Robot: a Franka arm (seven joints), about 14 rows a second.
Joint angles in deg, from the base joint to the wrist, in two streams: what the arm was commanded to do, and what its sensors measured. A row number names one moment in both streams.
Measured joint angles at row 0: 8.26, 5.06, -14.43, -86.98, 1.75, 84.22, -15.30
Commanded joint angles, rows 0 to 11: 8.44, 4.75, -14.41, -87.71, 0.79, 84.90, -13.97; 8.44, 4.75, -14.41, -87.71, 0.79, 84.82, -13.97; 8.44, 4.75, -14.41, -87.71, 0.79, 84.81, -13.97; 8.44, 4.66, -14.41, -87.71, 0.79, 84.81, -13.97; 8.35, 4.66, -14.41, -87.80, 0.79, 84.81, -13.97; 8.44, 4.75, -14.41, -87.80, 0.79, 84.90, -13.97; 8.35, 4.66, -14.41, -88.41, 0.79, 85.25, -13.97; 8.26, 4.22, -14.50, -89.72, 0.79, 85.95, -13.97; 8.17, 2.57, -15.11, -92.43, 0.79, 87.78, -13.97; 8.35, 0.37, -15.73, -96.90, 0.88, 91.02, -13.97; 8.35, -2.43, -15.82, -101.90, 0.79, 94.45, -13.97; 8.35, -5.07, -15.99, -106.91, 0.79, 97.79, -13.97
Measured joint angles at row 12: 8.14, 2.79, -15.82, -94.94, 1.74, 91.31, -15.24
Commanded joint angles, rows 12 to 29: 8.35, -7.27, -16.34, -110.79, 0.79, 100.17, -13.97; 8.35, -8.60, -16.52, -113.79, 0.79, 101.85, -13.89; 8.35, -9.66, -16.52, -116.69, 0.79, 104.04, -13.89; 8.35, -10.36, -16.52, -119.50, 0.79, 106.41, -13.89; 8.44, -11.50, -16.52, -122.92, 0.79, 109.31, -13.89; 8.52, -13.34, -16.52, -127.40, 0.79, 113.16, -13.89; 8.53, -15.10, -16.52, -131.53, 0.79, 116.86, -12.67; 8.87, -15.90, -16.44, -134.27, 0.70, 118.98, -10.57; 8.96, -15.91, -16.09, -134.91, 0.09, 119.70, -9.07; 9.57, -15.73, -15.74, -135.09, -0.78, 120.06, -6.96; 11.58, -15.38, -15.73, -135.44, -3.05, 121.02, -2.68; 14.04, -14.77, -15.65, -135.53, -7.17, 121.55, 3.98; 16.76, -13.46, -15.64, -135.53, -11.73, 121.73, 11.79; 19.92, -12.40, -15.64, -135.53, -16.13, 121.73, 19.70; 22.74, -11.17, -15.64, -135.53, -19.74, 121.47, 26.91; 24.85, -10.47, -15.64, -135.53, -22.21, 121.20, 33.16; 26.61, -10.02, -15.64, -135.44, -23.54, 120.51, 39.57; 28.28, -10.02, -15.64, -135.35, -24.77, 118.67, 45.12
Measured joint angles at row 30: 25.70, -10.41, -14.91, -135.52, -21.72, 120.31, 35.50
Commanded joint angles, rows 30 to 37: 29.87, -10.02, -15.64, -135.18, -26.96, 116.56, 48.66; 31.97, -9.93, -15.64, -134.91, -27.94, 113.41, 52.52; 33.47, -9.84, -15.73, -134.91, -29.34, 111.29, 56.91; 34.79, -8.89, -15.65, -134.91, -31.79, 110.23, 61.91; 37.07, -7.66, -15.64, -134.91, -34.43, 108.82, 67.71; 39.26, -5.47, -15.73, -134.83, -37.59, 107.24, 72.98; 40.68, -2.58, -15.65, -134.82, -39.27, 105.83, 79.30; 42.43, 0.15, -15.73, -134.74, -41.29, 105.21, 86.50
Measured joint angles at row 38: 38.98, -5.93, -15.00, -135.71, -37.30, 106.91, 74.49
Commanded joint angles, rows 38 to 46: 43.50, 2.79, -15.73, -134.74, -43.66, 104.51, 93.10; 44.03, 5.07, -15.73, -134.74, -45.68, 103.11, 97.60; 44.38, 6.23, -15.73, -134.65, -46.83, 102.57, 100.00; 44.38, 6.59, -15.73, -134.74, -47.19, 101.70, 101.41; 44.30, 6.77, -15.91, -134.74, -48.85, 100.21, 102.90; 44.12, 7.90, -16.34, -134.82, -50.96, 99.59, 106.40; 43.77, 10.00, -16.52, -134.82, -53.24, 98.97, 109.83; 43.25, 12.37, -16.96, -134.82, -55.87, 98.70, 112.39; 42.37, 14.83, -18.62, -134.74, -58.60, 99.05, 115.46
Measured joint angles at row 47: 43.24, 9.81, -16.83, -135.72, -54.30, 99.71, 108.31
